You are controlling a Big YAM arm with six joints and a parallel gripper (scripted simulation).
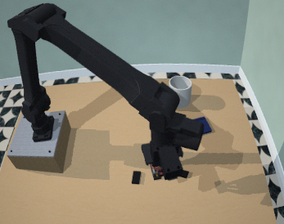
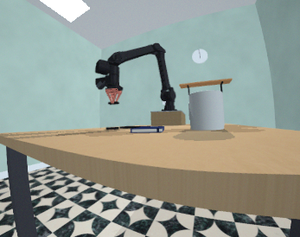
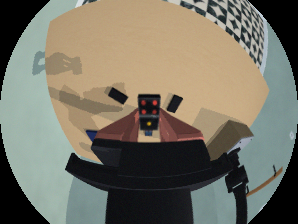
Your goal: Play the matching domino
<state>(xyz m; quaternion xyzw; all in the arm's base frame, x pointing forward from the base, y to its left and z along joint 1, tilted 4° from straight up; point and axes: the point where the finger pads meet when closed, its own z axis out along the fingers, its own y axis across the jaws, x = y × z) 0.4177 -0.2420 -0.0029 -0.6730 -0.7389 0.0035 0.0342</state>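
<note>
Right now my hand is right at the domino. Round my hand: white mug (16 cm ahead, 42 cm to the left, 9 cm below).
</note>
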